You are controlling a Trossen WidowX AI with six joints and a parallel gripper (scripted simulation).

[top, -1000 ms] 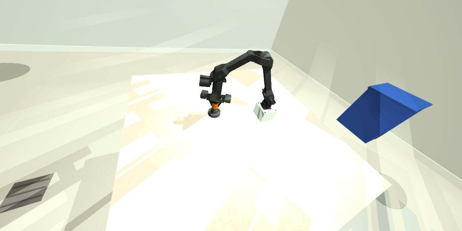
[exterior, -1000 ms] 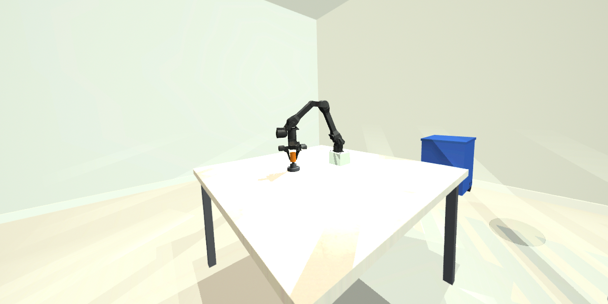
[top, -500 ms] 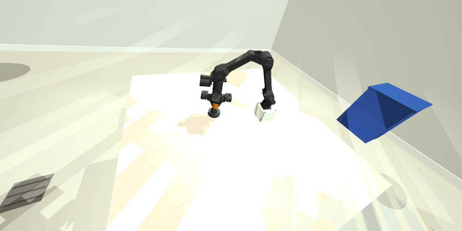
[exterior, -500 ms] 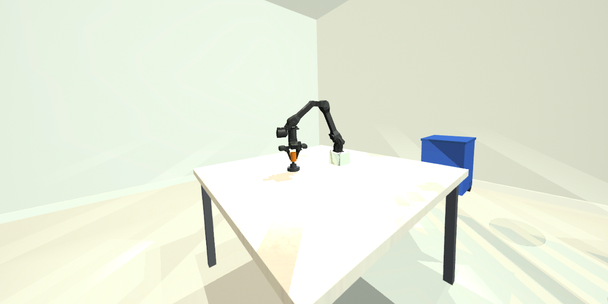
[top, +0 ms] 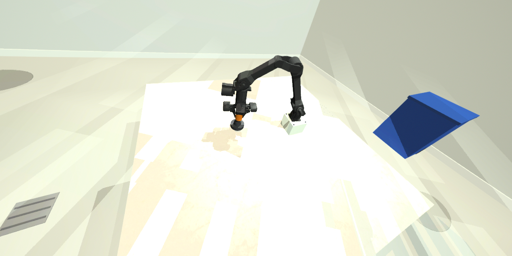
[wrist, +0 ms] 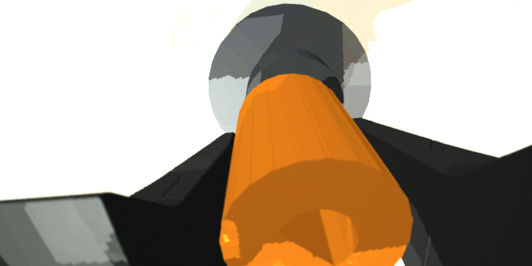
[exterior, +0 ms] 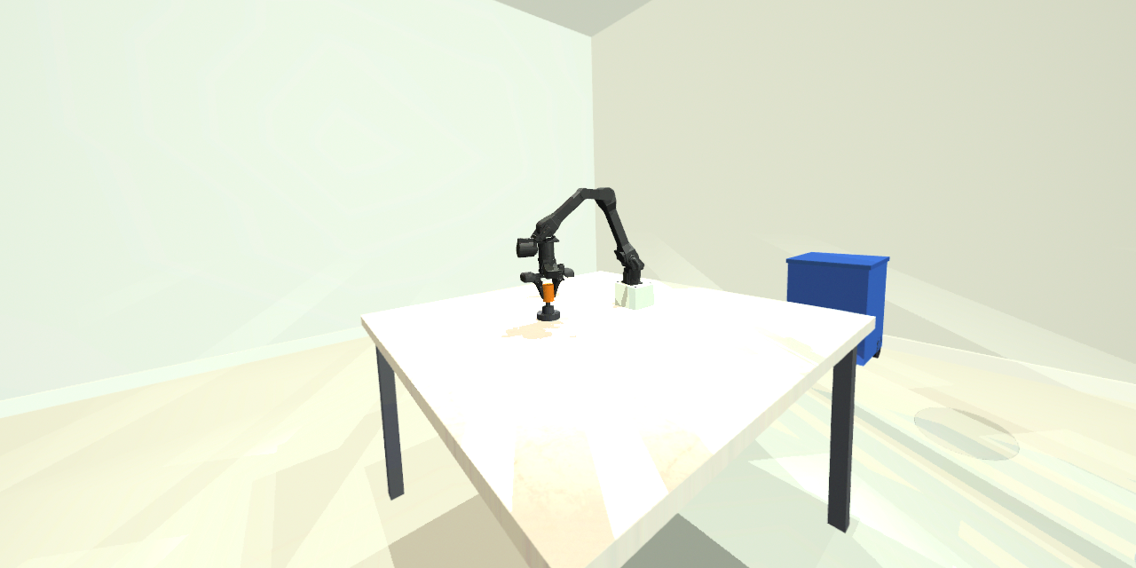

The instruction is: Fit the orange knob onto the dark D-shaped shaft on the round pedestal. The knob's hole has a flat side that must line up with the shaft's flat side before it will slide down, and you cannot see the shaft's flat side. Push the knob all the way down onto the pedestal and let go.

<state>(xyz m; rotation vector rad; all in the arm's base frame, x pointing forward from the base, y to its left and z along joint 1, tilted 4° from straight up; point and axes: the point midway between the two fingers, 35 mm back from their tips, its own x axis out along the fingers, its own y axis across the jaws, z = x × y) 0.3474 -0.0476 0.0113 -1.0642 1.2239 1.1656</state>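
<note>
The orange knob is 2 cm above my gripper tip. The rest, counted from my gripper tip: round pedestal: 4 cm below.
</note>
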